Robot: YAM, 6 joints.
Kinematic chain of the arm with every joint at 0, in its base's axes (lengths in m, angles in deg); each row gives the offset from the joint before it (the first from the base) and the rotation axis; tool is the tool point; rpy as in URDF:
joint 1: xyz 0 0 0.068 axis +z
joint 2: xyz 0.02 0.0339 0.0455 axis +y
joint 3: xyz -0.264 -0.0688 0 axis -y
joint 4: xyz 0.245 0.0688 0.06 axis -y
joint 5: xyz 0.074 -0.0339 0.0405 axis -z
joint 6: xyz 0.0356 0 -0.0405 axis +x
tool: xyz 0 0 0 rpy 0 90 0
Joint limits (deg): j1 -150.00..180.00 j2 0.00..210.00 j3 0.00..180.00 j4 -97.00..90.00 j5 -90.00..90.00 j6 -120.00..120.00
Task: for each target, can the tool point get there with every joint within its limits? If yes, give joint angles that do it. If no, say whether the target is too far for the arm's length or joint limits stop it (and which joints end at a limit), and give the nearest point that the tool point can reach.
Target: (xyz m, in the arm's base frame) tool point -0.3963 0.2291 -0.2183
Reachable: yes | joints 149.93 183.37 106.04 21.76 -0.46 13.66
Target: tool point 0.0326 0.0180 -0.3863
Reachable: no: joint limits stop it (at a limit: joint 2) | nearest point 0.0598 0.0330 -0.3322 | short by 0.062 m
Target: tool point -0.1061 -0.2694 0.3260
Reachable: yes | joints -116.76 73.36 57.99 -4.62 -48.22 72.35
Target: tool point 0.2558 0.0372 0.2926
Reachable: yes | joints 8.54 63.88 36.49 28.18 1.93 -44.07
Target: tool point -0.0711 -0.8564 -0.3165
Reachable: no: too far | nearest point -0.0477 -0.5750 -0.1719 | short by 0.317 m
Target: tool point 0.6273 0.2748 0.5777
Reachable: no: too far | nearest point 0.4883 0.2139 0.4718 | short by 0.185 m
